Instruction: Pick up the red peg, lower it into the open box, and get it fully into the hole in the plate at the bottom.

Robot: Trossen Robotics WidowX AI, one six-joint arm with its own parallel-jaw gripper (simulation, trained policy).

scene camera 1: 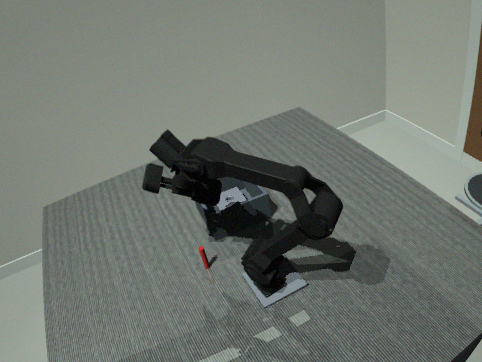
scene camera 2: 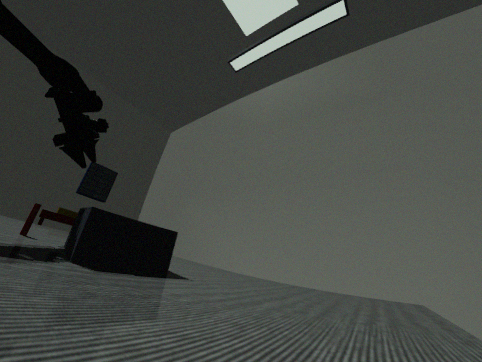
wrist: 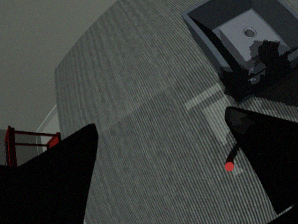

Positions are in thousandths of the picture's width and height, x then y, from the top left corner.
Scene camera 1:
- my gripper: 362, 535
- dark box: 532, 579
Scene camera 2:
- my gripper: 186, 457
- dark box: 209, 659
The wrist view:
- my gripper: 552, 542
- plate: 837, 181
